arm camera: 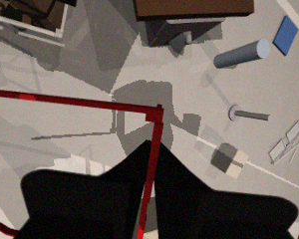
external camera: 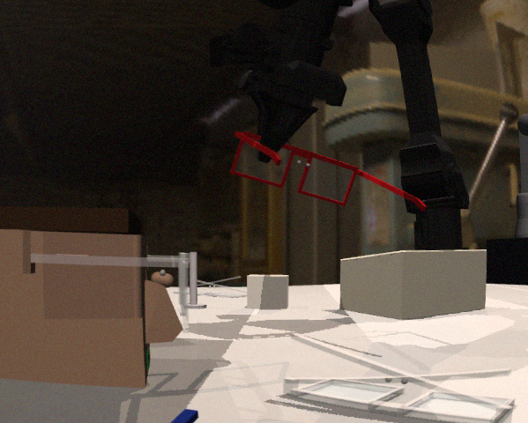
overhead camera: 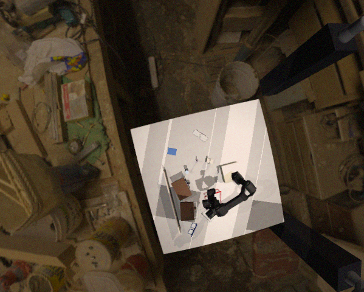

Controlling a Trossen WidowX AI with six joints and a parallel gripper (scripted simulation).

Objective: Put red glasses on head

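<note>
Right now the grey post is 30 mm ahead of my gripper tip, 270 mm to the right of it and 160 mm below it. From my gripper tip the other things lie so: long rod 320 mm ahead, 60 mm to the left, 130 mm below; then blue tag 250 mm ahead, 390 mm to the right, 180 mm below.
</note>
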